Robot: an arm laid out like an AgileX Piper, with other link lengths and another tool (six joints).
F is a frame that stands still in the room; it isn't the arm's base.
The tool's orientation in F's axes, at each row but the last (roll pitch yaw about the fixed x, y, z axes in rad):
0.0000 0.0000 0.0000
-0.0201 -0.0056 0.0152
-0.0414 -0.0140 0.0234
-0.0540 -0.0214 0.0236
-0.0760 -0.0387 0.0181
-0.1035 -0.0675 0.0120
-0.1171 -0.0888 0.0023
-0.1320 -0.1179 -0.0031
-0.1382 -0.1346 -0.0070
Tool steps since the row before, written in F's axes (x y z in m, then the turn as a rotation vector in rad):
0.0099 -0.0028 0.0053 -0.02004 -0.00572 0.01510
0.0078 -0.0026 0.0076 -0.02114 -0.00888 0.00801
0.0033 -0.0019 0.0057 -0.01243 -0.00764 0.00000
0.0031 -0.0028 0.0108 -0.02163 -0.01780 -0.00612
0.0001 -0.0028 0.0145 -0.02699 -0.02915 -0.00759
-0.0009 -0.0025 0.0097 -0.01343 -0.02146 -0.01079
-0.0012 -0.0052 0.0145 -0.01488 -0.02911 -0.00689
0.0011 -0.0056 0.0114 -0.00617 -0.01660 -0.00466
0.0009 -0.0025 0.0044 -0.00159 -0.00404 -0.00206
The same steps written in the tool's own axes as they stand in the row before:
0.0099 -0.0028 0.0053 -0.02004 -0.00572 0.01510
0.0078 -0.0029 0.0075 -0.02123 -0.00872 0.00796
0.0033 -0.0022 0.0056 -0.01260 -0.00735 -0.00013
0.0033 -0.0034 0.0106 -0.02217 -0.01695 -0.00657
0.0006 -0.0039 0.0142 -0.02779 -0.02808 -0.00868
-0.0003 -0.0035 0.0094 -0.01438 -0.02017 -0.01199
0.0001 -0.0069 0.0138 -0.01550 -0.02823 -0.00890
0.0025 -0.0070 0.0104 -0.00662 -0.01596 -0.00606
0.0015 -0.0031 0.0039 -0.00182 -0.00376 -0.00237

